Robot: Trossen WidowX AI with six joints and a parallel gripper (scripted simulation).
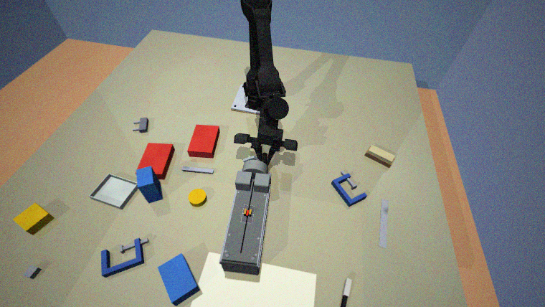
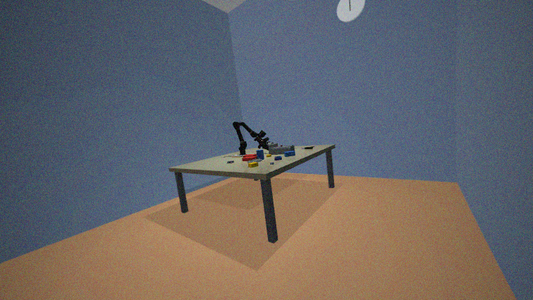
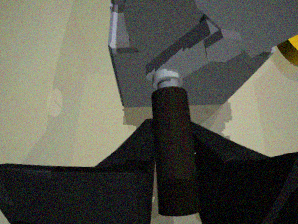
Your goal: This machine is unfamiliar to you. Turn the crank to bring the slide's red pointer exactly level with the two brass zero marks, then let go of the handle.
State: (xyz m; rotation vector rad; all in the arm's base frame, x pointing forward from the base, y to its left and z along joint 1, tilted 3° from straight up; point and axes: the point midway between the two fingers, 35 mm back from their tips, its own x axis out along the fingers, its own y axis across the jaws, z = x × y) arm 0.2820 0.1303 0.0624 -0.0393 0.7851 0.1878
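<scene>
My gripper tip is 2 cm below the dark crank handle and 2 cm past it. From my gripper tip the other things lie so: tan block 35 cm to the left, 20 cm behind, 2 cm below; red pointer 17 cm ahead, 4 cm above, 2 cm to the left; grey strip 38 cm to the left, 4 cm below, 3 cm ahead.
</scene>
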